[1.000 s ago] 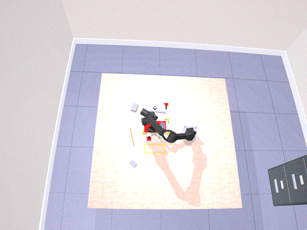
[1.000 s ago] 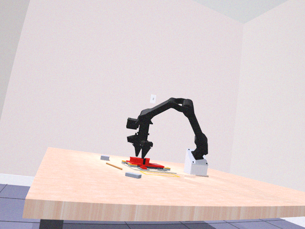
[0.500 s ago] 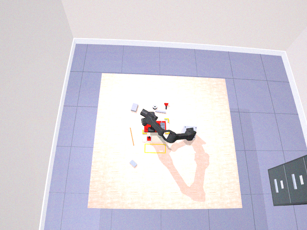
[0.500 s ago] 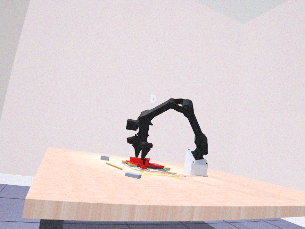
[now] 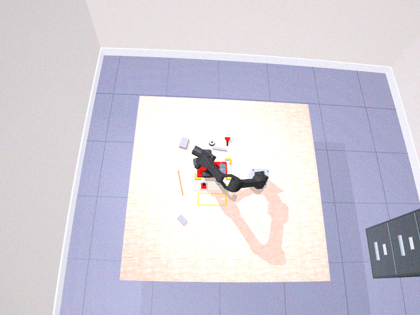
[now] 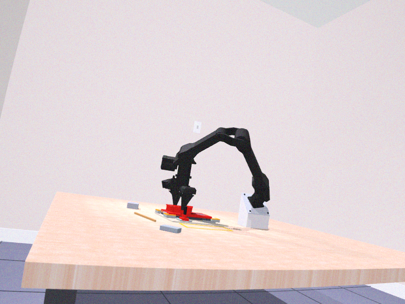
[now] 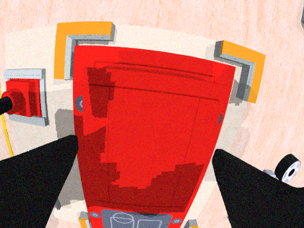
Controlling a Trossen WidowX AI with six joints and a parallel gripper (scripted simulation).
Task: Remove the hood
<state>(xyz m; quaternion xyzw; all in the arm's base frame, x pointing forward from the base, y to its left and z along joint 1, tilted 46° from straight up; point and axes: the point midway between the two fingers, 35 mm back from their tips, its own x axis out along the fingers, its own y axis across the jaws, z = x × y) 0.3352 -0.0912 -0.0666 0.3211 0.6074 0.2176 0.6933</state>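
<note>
My gripper tip is right at the red hood. The rest, counted from my gripper tip: grey bar (150 mm to the right, 110 mm behind, 30 mm below); then white wheel (200 mm to the right, 60 mm behind, 30 mm below); then thin wooden stick (180 mm ahead, 70 mm to the left, 40 mm below).
</note>
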